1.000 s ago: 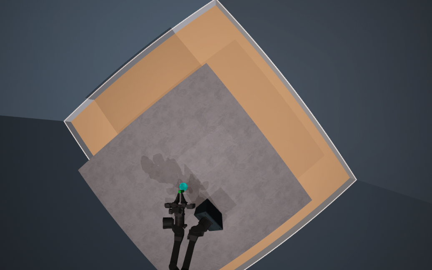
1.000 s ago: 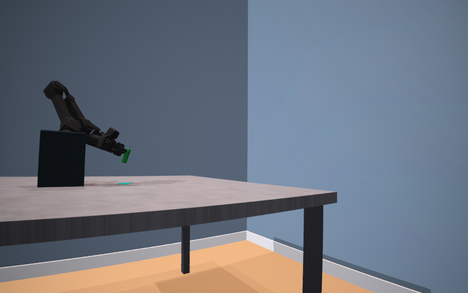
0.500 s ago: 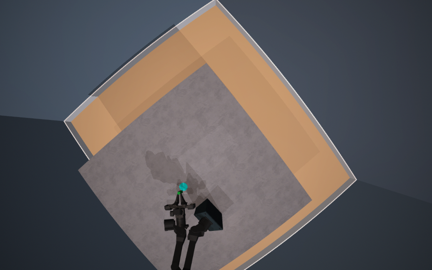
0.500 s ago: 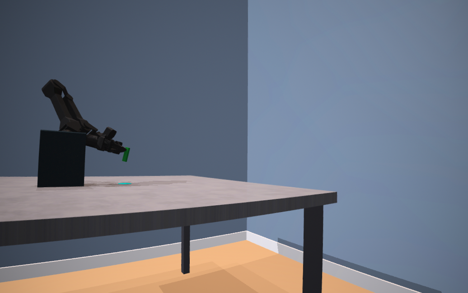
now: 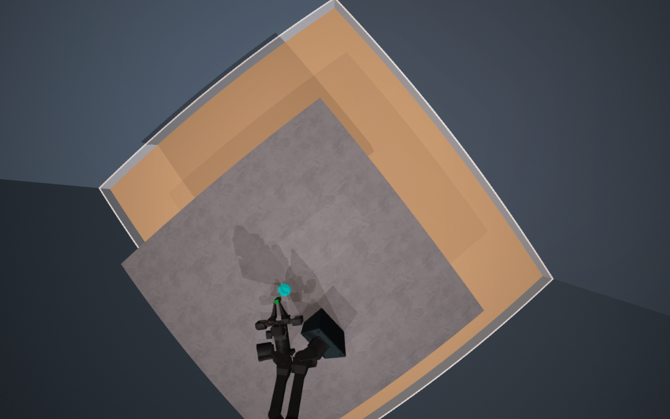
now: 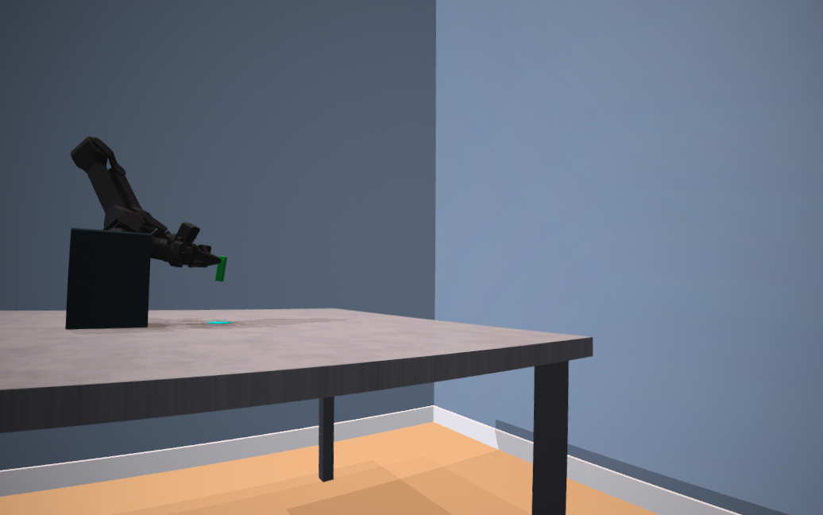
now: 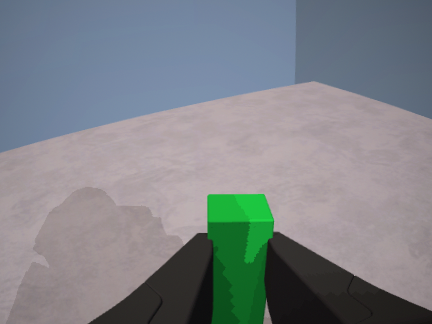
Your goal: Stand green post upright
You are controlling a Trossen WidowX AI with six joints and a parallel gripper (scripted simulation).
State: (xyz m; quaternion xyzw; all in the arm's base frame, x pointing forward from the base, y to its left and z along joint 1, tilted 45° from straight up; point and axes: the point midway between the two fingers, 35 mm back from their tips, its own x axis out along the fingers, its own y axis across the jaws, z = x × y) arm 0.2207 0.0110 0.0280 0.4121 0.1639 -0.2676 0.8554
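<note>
My gripper tip is 20 mm above the green post. Round my gripper tip: cyan circle: 160 mm below.
</note>
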